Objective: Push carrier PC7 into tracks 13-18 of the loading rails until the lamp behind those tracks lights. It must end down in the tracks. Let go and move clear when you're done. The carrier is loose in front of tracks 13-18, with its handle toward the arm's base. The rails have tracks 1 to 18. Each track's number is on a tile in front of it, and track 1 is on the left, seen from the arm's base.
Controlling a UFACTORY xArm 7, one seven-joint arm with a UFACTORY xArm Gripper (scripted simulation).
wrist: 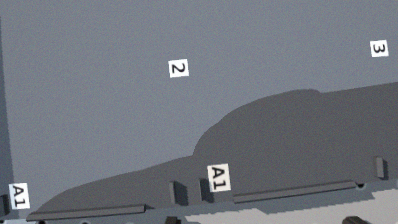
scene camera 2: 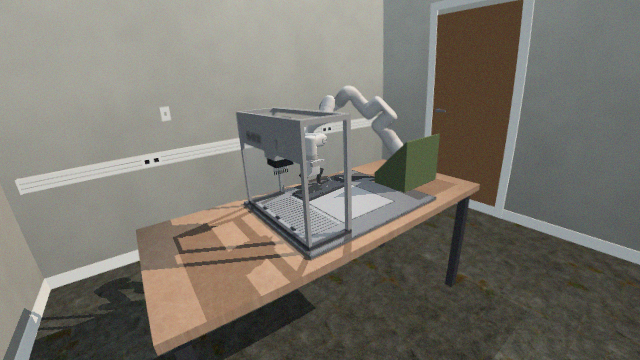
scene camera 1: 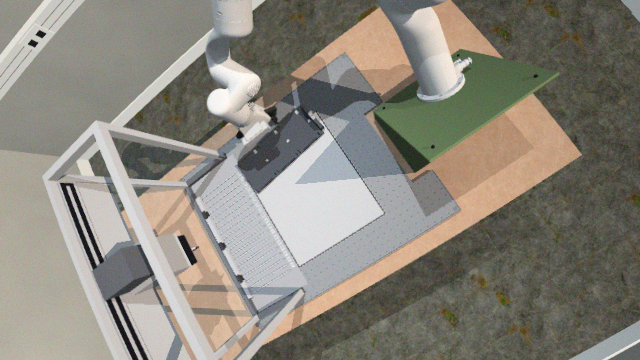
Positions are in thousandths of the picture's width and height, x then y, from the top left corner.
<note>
In view: a carrier PC7 (scene camera 1: 470, 360).
The carrier PC7 is seen too in the wrist view (wrist: 280, 498).
</note>
